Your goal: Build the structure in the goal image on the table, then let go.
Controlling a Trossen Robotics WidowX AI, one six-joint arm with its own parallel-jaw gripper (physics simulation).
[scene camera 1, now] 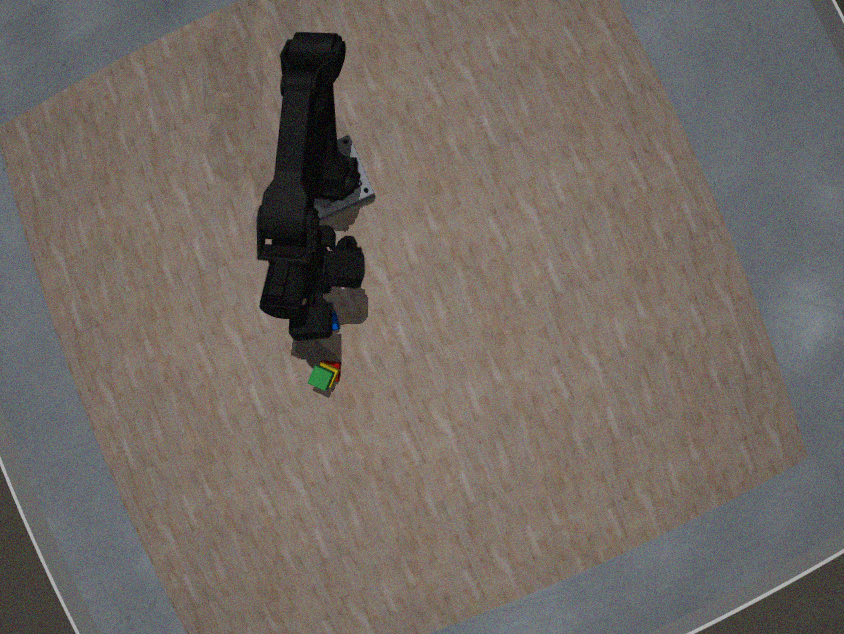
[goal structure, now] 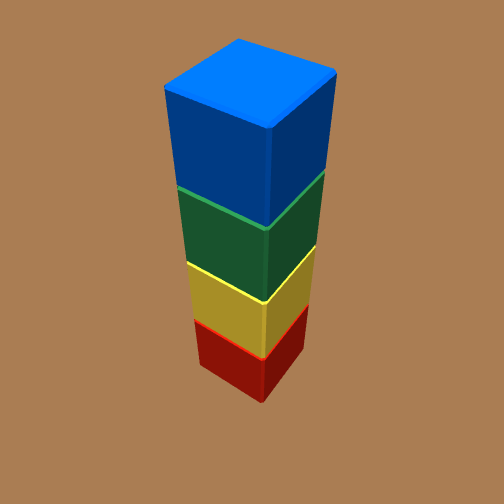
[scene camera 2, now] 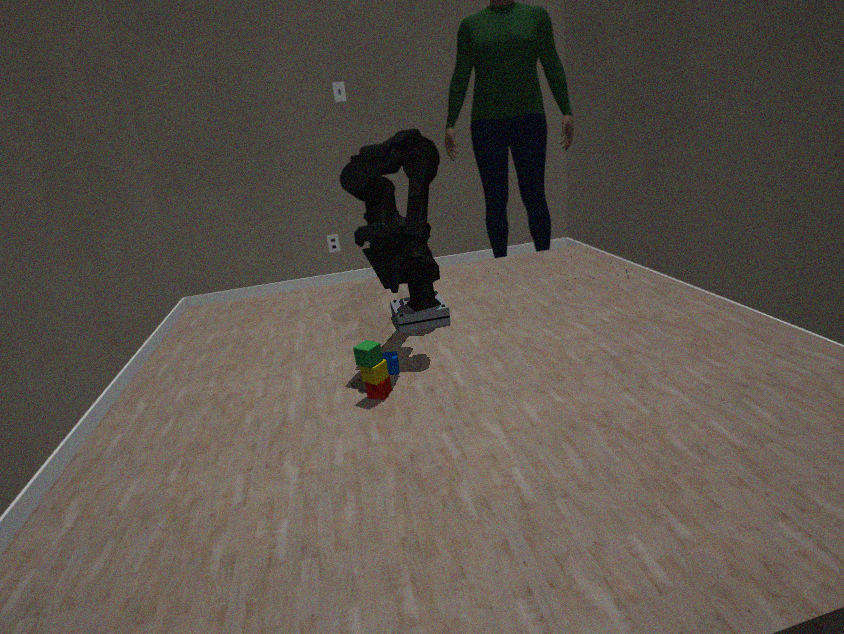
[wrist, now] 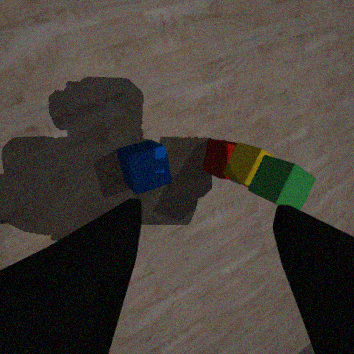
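Observation:
A tower stands on the table: a red block [scene camera 1: 337, 367] [scene camera 2: 378, 388] [wrist: 216, 157] at the bottom, a yellow block [scene camera 1: 335, 373] [scene camera 2: 374, 372] [wrist: 244, 162] on it and a green block [scene camera 1: 320, 377] [scene camera 2: 368, 353] [wrist: 281, 181] on top. A blue block [scene camera 1: 335, 321] [scene camera 2: 391, 363] [wrist: 145, 166] sits on the table apart from the tower, on its arm-base side. The arm partly hides it in scene camera 1. My gripper [scene camera 2: 393, 289] [wrist: 208, 213] is open and empty, raised well above the blocks. Its fingertips are hidden in scene camera 1.
The arm's grey base plate [scene camera 1: 366, 190] [scene camera 2: 423, 320] stands behind the blocks, seen from scene camera 2. The arm [scene camera 1: 294, 136] [scene camera 2: 416, 163] bends high above the table. A standing person [scene camera 2: 508, 68] in a green top is in the background near the wall.

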